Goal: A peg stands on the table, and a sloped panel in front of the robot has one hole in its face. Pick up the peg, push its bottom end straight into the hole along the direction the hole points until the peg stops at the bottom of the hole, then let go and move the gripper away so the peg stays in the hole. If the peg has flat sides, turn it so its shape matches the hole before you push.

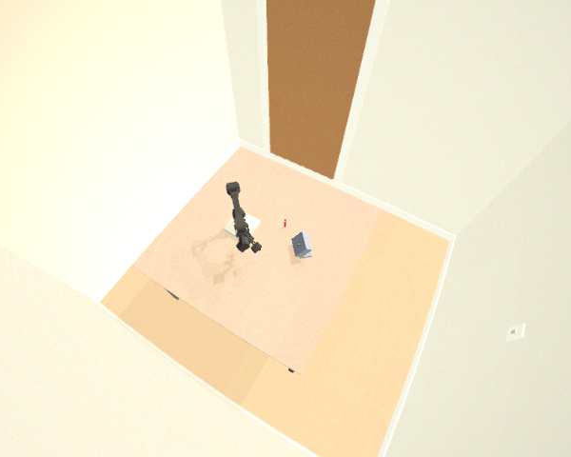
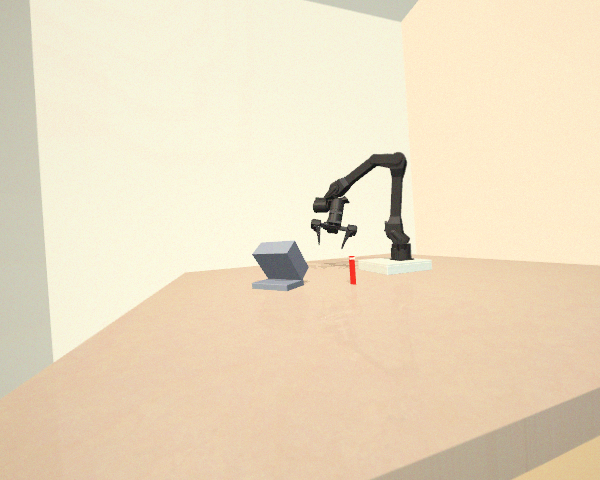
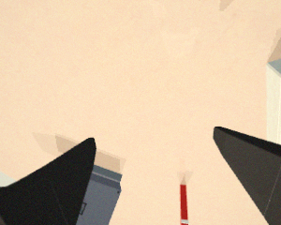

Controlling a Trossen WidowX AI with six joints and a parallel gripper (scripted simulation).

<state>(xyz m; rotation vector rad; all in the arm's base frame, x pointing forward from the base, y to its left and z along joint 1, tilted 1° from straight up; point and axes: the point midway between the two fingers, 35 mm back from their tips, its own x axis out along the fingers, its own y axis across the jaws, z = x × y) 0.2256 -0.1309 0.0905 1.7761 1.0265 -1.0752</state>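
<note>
The red peg is 28 cm to the left of my gripper tip, 4 cm below it and 4 cm ahead of it. Also, from my gripper tip: sloped panel: 23 cm ahead, 18 cm to the left, 2 cm below; flat foot: 25 cm ahead, 20 cm to the left, 9 cm below.
</note>
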